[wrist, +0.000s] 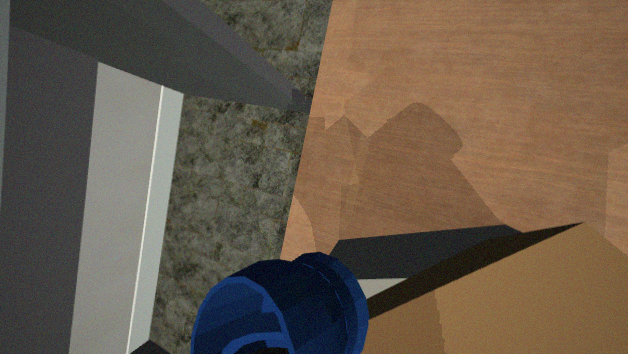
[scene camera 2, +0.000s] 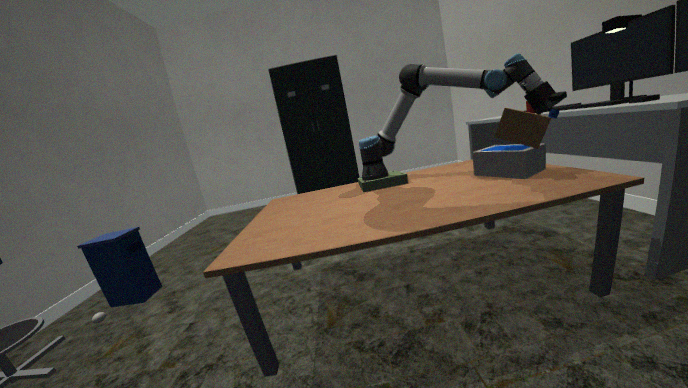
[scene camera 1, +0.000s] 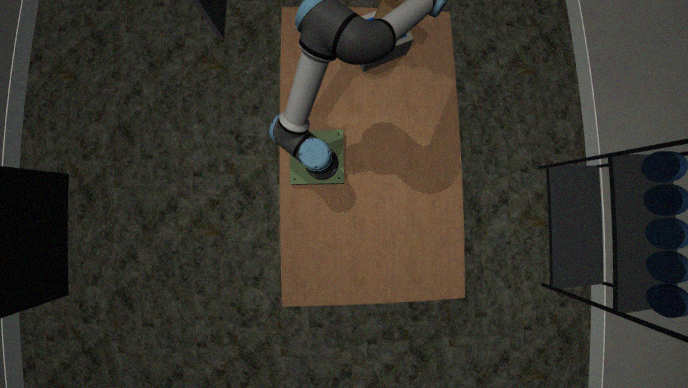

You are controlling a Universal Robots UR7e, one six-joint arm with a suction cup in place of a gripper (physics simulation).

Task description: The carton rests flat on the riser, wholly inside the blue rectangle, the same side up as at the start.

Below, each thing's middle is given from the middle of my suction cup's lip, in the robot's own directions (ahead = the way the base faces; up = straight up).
Scene:
The carton (scene camera 2: pixel 525 128) is 90 mm behind my suction cup, 80 mm to the right of it and 30 mm below it. From my suction cup the other things lie so: grey riser (wrist: pixel 378 263) 160 mm behind, 100 mm to the right, 190 mm below.

